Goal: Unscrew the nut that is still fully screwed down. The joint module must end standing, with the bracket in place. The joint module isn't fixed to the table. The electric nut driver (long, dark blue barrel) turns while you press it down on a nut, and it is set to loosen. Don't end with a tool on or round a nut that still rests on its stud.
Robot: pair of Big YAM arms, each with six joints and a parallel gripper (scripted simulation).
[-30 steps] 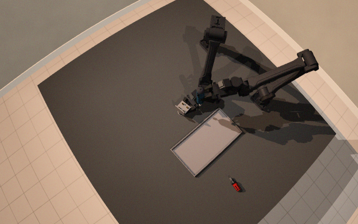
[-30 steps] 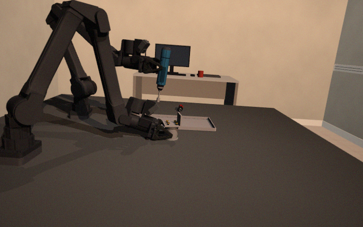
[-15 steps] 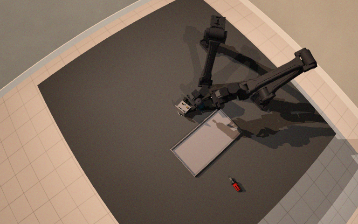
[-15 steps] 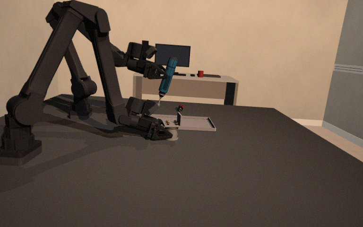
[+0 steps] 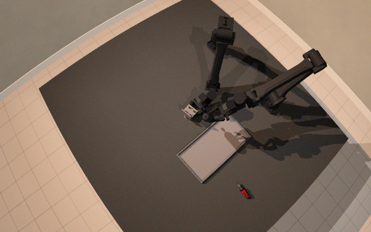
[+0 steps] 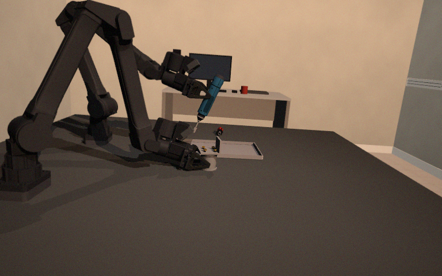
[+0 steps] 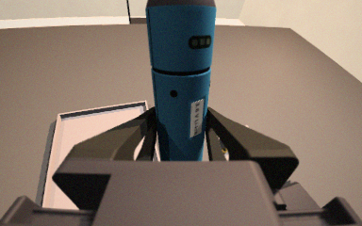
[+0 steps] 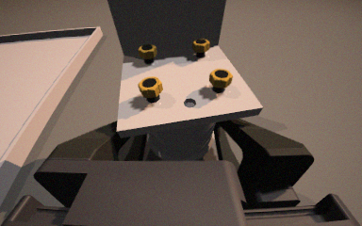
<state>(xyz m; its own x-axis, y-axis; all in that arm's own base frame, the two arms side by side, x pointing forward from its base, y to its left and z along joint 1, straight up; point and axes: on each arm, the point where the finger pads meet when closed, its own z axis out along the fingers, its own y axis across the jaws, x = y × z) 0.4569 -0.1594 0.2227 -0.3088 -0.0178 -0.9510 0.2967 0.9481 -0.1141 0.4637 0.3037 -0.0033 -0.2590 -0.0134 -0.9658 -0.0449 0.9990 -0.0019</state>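
Right now the joint module is 10 mm above my right hand. Also, from my right hand: nut (20 mm ahead, 20 mm to the left, 50 mm above); grey bracket (50 mm above); tip (60 mm behind, 130 mm to the left, 90 mm above).
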